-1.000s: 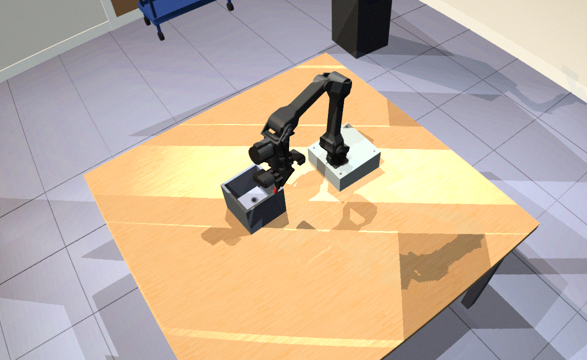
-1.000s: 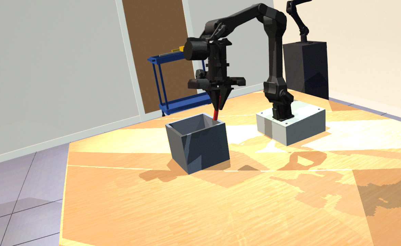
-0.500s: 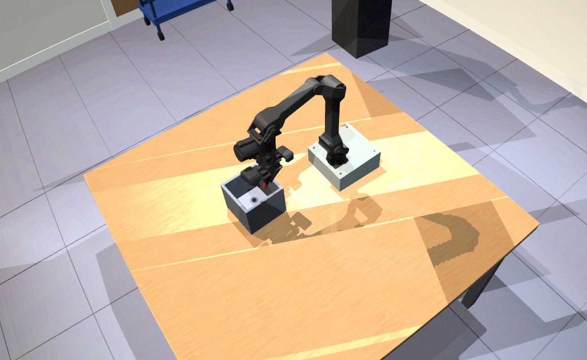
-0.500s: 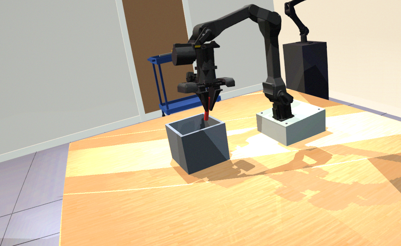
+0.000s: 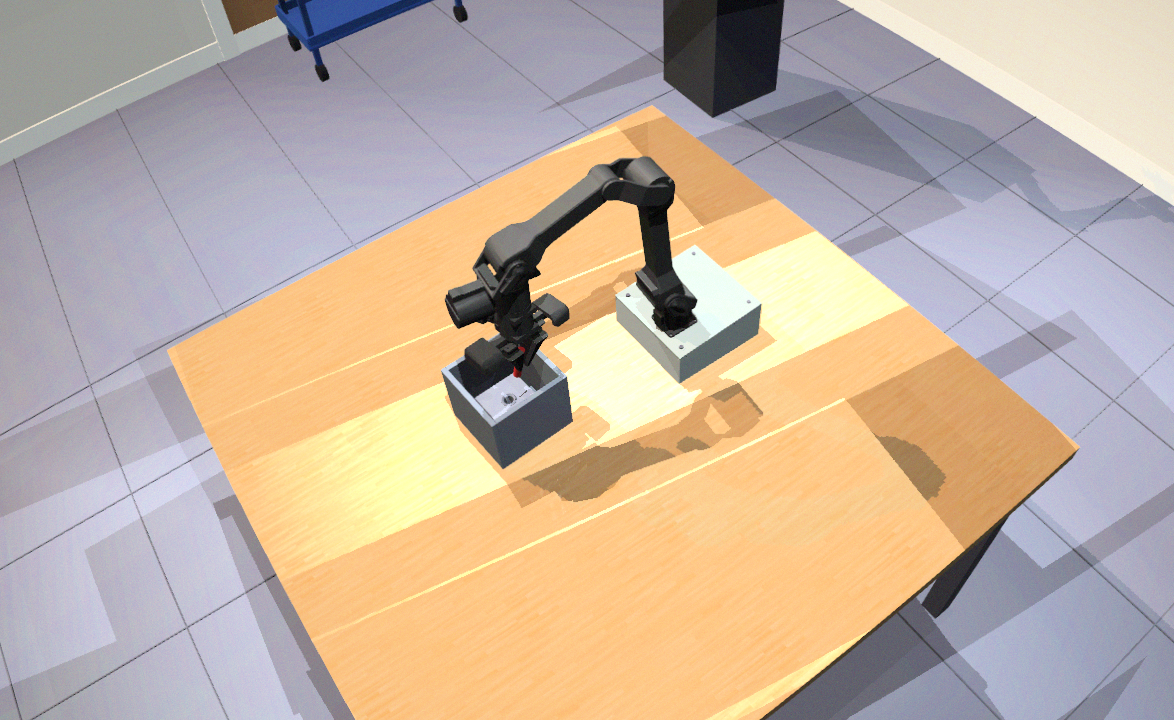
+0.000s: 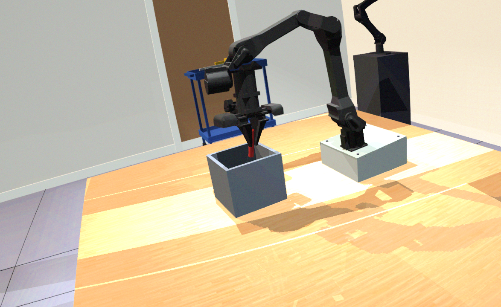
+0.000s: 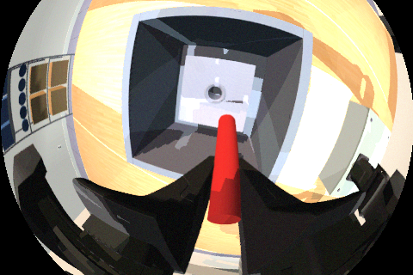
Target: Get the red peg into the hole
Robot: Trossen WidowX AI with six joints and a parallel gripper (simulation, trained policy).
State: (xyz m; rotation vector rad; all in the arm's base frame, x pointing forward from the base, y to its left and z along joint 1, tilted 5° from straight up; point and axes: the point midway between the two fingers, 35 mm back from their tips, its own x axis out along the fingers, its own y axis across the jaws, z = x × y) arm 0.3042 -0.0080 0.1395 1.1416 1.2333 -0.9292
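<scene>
My gripper tip is 10 mm to the left of the red peg and 10 mm below it. From my gripper tip the other things lie so: plate (30 mm ahead, 30 mm to the right, 120 mm below).
</scene>
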